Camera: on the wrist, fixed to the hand. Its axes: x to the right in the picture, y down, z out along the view.
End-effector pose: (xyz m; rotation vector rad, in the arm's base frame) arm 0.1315 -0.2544 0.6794 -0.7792 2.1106 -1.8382
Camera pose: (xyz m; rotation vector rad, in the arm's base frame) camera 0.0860 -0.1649 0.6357 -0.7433 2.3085 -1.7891
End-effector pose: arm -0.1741 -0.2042 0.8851 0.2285 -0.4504 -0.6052
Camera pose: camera -0.1146 -0.1397 0.8196 0.1343 -0.3180 -0.6257
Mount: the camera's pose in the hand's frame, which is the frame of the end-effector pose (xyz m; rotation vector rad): -0.0171 0.0592 -0.0905 -0.1299 0.0944 -0.0073
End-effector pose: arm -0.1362 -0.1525 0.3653 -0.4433 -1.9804 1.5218
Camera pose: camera -0.0711 -0.0773 0.3196 -0.5508 -2.0116 1.3475
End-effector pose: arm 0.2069 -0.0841 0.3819 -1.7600 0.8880 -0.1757
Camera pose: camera 0.1194 -0.1489 0.3704 -1.8882 0.9798 -0.2114
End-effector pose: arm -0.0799 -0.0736 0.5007 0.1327 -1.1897 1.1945
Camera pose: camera -0.0656 -0.0014 0.4196 -0.0168 -1.1790 1.1019
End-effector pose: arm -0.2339 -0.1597 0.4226 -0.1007 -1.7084 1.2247
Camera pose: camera -0.1844 -0.0797 0.3665 -0.2268 -1.7032 1.0862
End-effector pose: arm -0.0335 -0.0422 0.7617 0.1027 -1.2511 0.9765
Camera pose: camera -0.0051 0.0348 0.6892 -0.0398 -1.2229 0.8815
